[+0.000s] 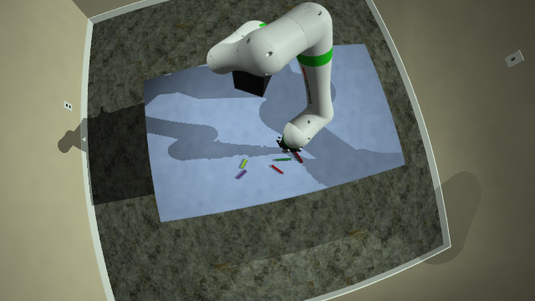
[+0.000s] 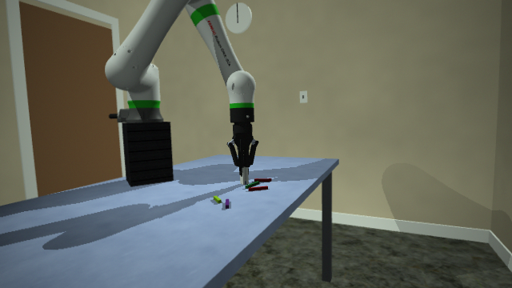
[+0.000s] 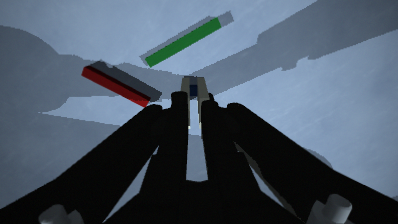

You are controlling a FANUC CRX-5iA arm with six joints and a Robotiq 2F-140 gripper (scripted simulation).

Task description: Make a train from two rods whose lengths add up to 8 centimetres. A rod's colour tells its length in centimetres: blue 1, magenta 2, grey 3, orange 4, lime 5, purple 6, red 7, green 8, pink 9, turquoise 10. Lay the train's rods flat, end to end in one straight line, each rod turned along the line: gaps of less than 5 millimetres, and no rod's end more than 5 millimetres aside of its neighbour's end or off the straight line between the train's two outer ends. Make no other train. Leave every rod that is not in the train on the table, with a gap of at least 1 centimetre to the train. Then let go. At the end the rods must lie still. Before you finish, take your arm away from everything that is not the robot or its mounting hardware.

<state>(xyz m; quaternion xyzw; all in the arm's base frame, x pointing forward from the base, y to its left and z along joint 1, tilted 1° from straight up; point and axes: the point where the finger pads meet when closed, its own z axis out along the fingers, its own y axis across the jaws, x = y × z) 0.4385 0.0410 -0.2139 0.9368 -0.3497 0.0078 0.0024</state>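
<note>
Now: hand 40 mm short of the green rod, 20 mm to the left of it and 30 mm above it. Round my hand: red rod 60 mm ahead, 60 mm to the left, 30 mm below; then lime rod 10 mm ahead, 230 mm to the right, 30 mm below; then blue rod 30 mm below.
</note>
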